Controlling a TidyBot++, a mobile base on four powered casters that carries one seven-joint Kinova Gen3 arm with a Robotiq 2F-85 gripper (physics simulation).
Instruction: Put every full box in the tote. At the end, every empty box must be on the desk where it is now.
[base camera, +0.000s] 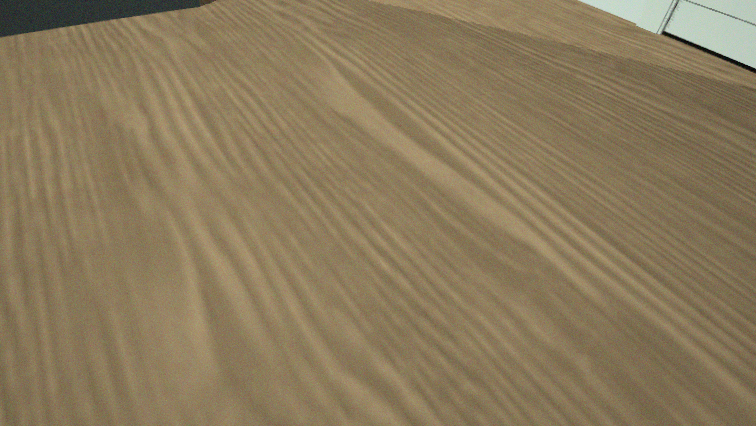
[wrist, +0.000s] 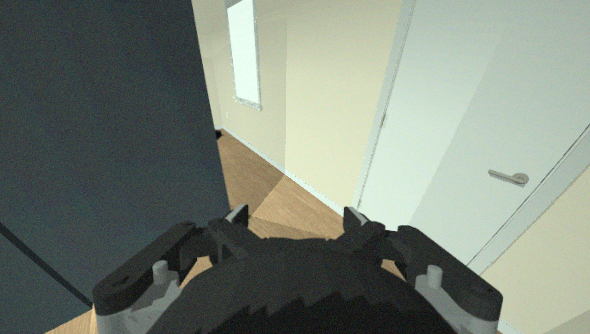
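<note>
My gripper (wrist: 295, 216) is open and empty at the bottom of the wrist view, its two fingertips wide apart with wood floor and the foot of a wall showing between them. The boxes, the tote and the desk do not show in either view.
A tall dark blue panel (wrist: 100, 125) (base camera: 95, 13) stands close on the left. A white door (wrist: 450, 100) with a lever handle (wrist: 508, 177) is on the right. A cream wall (wrist: 330, 100) and a bright window (wrist: 245, 52) are behind. Wood floor (base camera: 370, 211) stretches ahead.
</note>
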